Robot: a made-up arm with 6 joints. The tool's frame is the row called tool.
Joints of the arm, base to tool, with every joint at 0 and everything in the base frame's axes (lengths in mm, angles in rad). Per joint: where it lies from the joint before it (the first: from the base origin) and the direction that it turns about. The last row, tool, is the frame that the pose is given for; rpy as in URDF.
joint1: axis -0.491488 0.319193 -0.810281 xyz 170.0 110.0 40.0
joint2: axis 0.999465 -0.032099 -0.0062 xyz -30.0 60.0 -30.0
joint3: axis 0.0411 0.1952 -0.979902 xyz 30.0 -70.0 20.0
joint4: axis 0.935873 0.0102 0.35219 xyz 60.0 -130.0 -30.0
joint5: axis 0 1 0 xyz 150.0 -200.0 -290.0
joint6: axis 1 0 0 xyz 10.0 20.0 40.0
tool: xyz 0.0 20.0 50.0 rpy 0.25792 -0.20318 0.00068
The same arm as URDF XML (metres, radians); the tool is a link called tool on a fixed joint. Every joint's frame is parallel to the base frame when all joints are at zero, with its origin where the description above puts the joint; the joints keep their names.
<robot name="arm">
<joint name="joint1" type="continuous"><parent link="base_link"/><child link="link1"/><origin xyz="0.1700 0.1100 0.0400"/><axis xyz="-0.491488 0.319193 -0.810281"/></joint>
<joint name="joint2" type="continuous"><parent link="link1"/><child link="link2"/><origin xyz="-0.0300 0.0600 -0.0300"/><axis xyz="0.999465 -0.032099 -0.0062"/></joint>
<joint name="joint3" type="continuous"><parent link="link2"/><child link="link3"/><origin xyz="0.0300 -0.0700 0.0200"/><axis xyz="0.0411 0.1952 -0.979902"/></joint>
<joint name="joint4" type="continuous"><parent link="link3"/><child link="link4"/><origin xyz="0.0600 -0.1300 -0.0300"/><axis xyz="0.935873 0.0102 0.35219"/></joint>
<joint name="joint5" type="continuous"><parent link="link4"/><child link="link5"/><origin xyz="0.1500 -0.2000 -0.2900"/><axis xyz="0 1 0"/></joint>
<joint name="joint6" type="continuous"><parent link="link5"/><child link="link6"/><origin xyz="0.0100 0.0200 0.0400"/><axis xyz="1 0 0"/></joint>
<joint name="tool_fixed" type="fixed"><parent link="link6"/><child link="tool"/><origin xyz="0.0000 0.0200 0.0500" rpy="0.2579 -0.2032 0.0007"/></joint>
<link name="base_link"/>
<link name="link1"/>
<link name="link2"/>
<link name="link3"/>
<link name="link4"/>
<link name="link5"/>
<link name="link6"/>
<link name="tool"/>
</robot>

